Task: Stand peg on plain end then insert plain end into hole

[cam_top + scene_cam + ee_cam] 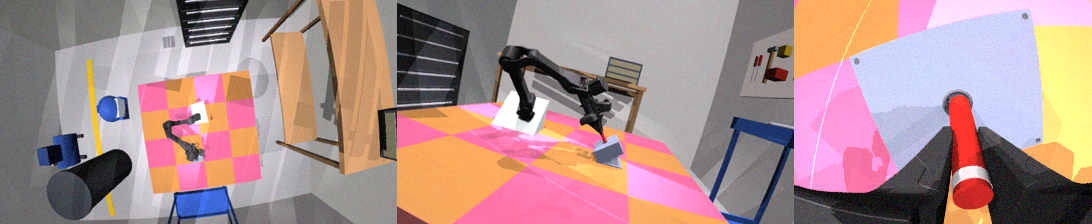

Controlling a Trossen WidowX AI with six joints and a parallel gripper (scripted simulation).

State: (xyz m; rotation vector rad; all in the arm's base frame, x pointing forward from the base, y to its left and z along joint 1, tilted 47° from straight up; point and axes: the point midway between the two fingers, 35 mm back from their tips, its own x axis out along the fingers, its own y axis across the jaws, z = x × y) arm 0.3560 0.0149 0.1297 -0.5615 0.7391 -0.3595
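My gripper tip is now 40 mm short of the grey sloped panel and 60 mm above it. From my gripper tip the other things lie so: red peg 10 mm behind, 10 mm above.
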